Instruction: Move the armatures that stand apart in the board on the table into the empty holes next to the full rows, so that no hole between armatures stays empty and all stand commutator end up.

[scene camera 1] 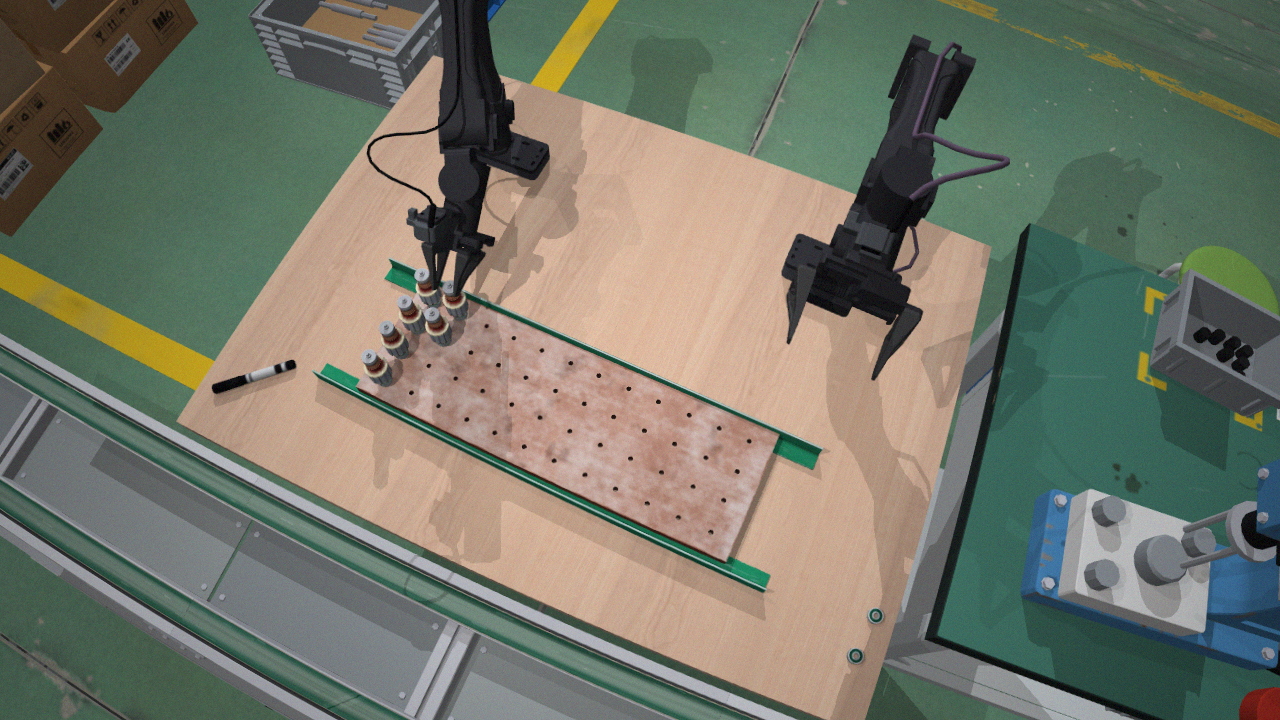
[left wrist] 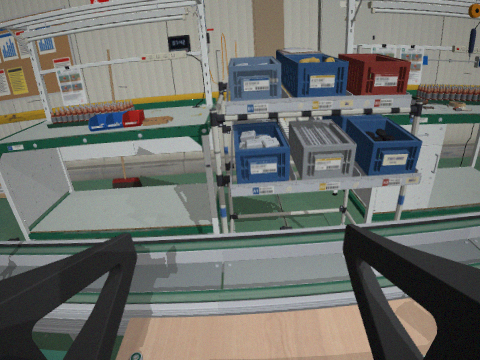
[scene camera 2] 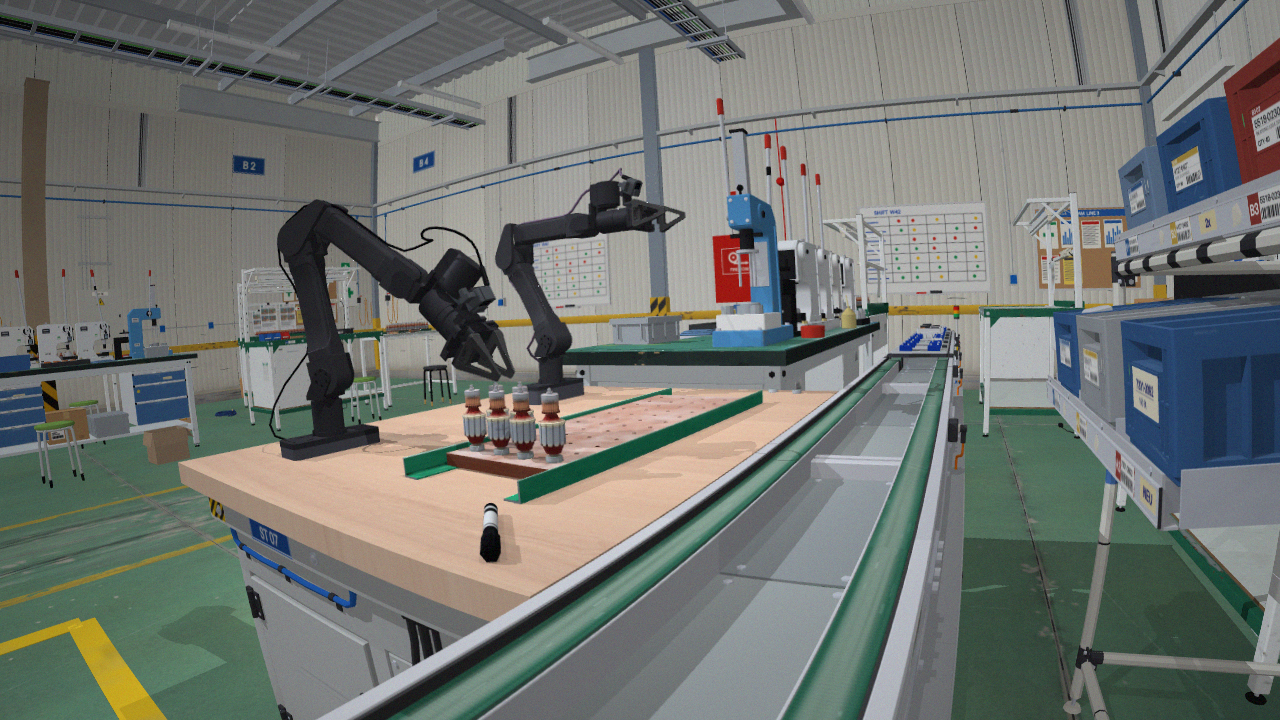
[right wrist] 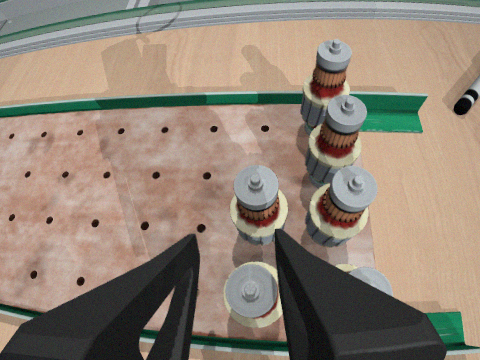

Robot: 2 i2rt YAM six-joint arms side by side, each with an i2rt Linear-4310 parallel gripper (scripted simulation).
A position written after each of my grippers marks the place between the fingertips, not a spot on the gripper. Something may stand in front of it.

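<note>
There is a board (scene camera 1: pixel 473 390) here, and I see the board in scene camera 2 (scene camera 2: pixel 585 435) and in the right wrist view (right wrist: pixel 62 160) as well. In the left wrist view the board is out of frame. A marker (scene camera 2: pixel 490 547) is in sight too, and scene camera 1 also has the marker (scene camera 1: pixel 238 381), but in the left wrist view the marker is out of frame. I can also see an armature (right wrist: pixel 251 291). My own left gripper (scene camera 1: pixel 831 360) is visible, again in the left wrist view as my left gripper (left wrist: pixel 237 241), and in scene camera 2 as my left gripper (scene camera 2: pixel 675 212). My right gripper (scene camera 1: pixel 445 293) is visible as well.
</note>
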